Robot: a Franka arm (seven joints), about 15 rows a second.
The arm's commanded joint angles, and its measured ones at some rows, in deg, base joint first. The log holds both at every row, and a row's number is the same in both.
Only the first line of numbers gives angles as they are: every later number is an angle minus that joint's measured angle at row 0.
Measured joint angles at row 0: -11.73 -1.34 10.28 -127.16 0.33 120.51 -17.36
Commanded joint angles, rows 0 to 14: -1.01 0.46 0.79 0.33 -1.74 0.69 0.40; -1.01 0.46 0.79 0.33 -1.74 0.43 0.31; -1.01 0.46 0.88 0.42 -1.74 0.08 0.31; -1.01 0.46 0.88 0.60 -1.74 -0.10 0.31; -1.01 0.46 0.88 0.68 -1.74 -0.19 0.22; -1.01 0.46 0.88 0.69 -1.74 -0.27 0.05; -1.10 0.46 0.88 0.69 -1.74 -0.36 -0.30; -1.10 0.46 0.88 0.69 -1.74 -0.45 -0.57; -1.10 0.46 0.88 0.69 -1.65 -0.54 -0.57; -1.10 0.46 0.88 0.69 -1.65 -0.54 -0.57; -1.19 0.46 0.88 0.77 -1.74 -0.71 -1.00; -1.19 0.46 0.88 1.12 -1.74 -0.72 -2.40; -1.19 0.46 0.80 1.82 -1.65 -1.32 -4.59; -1.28 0.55 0.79 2.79 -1.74 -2.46 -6.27; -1.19 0.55 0.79 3.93 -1.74 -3.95 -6.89
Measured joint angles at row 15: -0.46 -0.72 0.11 1.60 -1.16 -1.63 -4.12
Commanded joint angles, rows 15 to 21: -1.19 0.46 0.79 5.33 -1.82 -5.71 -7.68; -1.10 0.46 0.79 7.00 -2.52 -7.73 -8.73; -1.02 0.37 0.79 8.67 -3.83 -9.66 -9.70; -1.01 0.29 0.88 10.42 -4.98 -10.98 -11.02; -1.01 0.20 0.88 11.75 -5.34 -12.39 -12.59; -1.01 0.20 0.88 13.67 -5.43 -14.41 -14.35; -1.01 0.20 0.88 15.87 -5.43 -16.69 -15.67
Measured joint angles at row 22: -0.44 -0.46 0.30 11.23 -4.14 -12.35 -12.36
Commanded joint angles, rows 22 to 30: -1.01 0.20 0.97 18.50 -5.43 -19.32 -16.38; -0.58 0.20 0.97 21.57 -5.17 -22.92 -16.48; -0.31 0.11 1.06 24.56 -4.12 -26.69 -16.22; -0.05 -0.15 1.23 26.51 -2.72 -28.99 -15.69; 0.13 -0.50 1.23 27.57 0.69 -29.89 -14.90; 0.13 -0.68 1.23 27.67 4.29 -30.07 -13.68; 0.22 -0.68 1.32 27.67 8.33 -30.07 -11.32; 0.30 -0.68 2.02 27.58 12.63 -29.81 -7.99; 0.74 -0.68 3.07 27.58 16.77 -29.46 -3.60
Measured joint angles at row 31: 0.47 -1.22 1.54 27.04 10.87 -29.27 -9.64
